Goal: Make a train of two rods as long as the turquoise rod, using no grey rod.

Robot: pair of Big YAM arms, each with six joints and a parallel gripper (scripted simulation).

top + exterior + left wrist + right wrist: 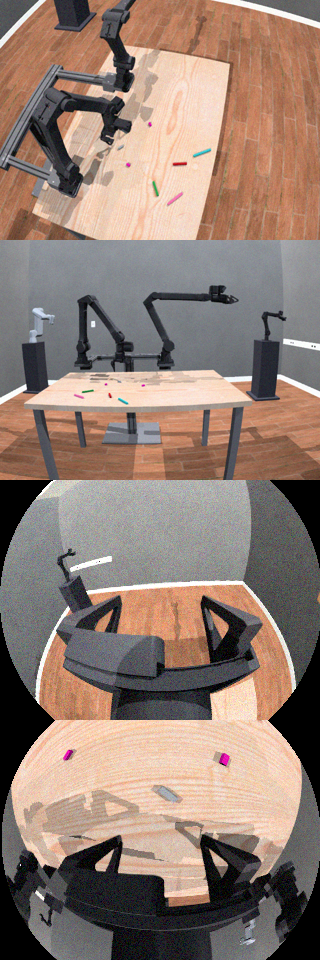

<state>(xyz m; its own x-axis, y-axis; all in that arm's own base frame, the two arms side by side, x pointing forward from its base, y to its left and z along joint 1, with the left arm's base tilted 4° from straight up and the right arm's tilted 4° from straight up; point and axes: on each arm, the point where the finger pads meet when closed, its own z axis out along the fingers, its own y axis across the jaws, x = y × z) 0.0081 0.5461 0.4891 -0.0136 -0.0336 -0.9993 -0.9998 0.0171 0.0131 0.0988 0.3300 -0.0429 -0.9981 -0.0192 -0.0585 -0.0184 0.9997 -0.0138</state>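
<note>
The red rod lies 360 mm ahead of my right hand and 70 mm below it. Round my right hand: pink rod: 390 mm ahead, 190 mm to the right, 70 mm below; green rod: 290 mm ahead, 170 mm to the right, 70 mm below; grey rod: 40 mm ahead, 10 mm to the right, 70 mm below.
</note>
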